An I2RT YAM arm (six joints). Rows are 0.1 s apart.
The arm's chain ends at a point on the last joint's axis. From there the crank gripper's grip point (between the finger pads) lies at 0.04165 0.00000 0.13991 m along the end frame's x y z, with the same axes.
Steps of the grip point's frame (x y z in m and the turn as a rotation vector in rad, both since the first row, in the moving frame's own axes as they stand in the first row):
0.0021 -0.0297 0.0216 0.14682 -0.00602 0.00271
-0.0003 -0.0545 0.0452 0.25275 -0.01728 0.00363
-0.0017 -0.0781 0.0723 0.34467 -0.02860 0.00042
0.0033 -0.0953 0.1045 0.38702 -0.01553 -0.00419
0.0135 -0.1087 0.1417 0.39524 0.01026 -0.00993
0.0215 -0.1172 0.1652 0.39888 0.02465 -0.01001
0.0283 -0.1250 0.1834 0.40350 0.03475 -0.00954
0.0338 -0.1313 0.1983 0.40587 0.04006 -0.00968
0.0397 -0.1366 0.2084 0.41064 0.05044 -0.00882
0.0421 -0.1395 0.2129 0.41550 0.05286 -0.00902
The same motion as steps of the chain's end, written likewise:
0.0029 -0.0093 0.0228 0.14682 -0.00602 0.00271
0.0020 -0.0196 0.0489 0.25275 -0.01728 0.00363
0.0022 -0.0306 0.0794 0.34467 -0.02860 0.00042
0.0055 -0.0422 0.1143 0.38702 -0.01553 -0.00419
0.0124 -0.0545 0.1530 0.39524 0.01026 -0.00993
0.0184 -0.0626 0.1773 0.39888 0.02465 -0.01001
0.0239 -0.0700 0.1962 0.40350 0.03475 -0.00954
0.0287 -0.0760 0.2115 0.40587 0.04006 -0.00968
0.0331 -0.0808 0.2223 0.41064 0.05044 -0.00882
0.0352 -0.0831 0.2272 0.41550 0.05286 -0.00902

